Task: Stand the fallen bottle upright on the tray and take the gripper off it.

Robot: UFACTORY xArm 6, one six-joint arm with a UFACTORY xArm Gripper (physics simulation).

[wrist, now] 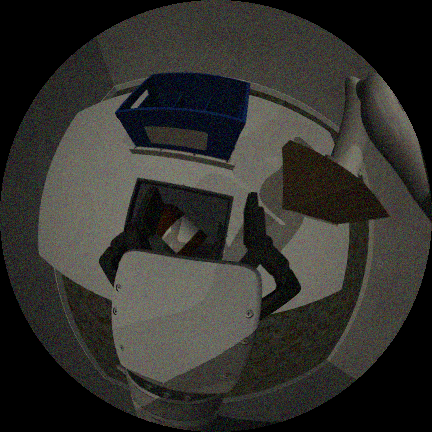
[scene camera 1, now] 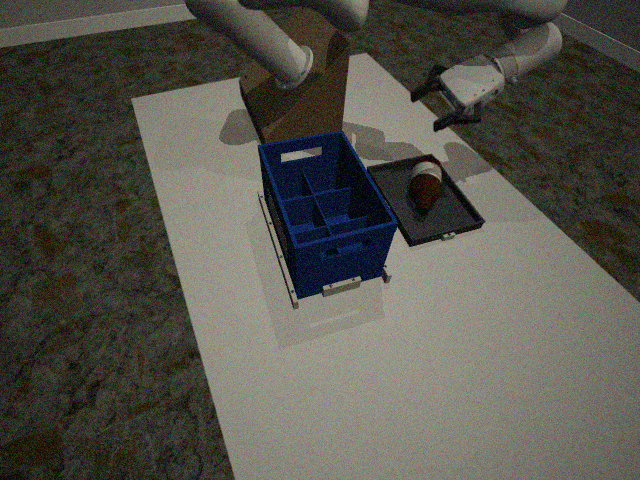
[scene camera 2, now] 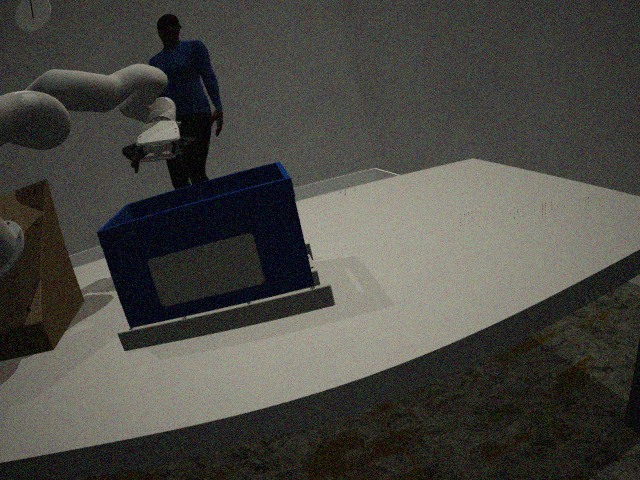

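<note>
A brown bottle with a white label band lies on its side on the dark, low-rimmed tray. In scene camera 1 its narrow end points toward the camera; in the wrist view it points to the upper left. Neither bottle nor tray shows in scene camera 2, where the crate stands in front. My gripper is open and empty, above and apart from the bottle. In the wrist view the bottle shows between the fingers, nearer the left one, and the gripper body hides part of the tray.
A blue divided crate stands right beside the tray, with low rails around it. A brown angular block stands by the arm's base. A person in blue stands beyond the table.
</note>
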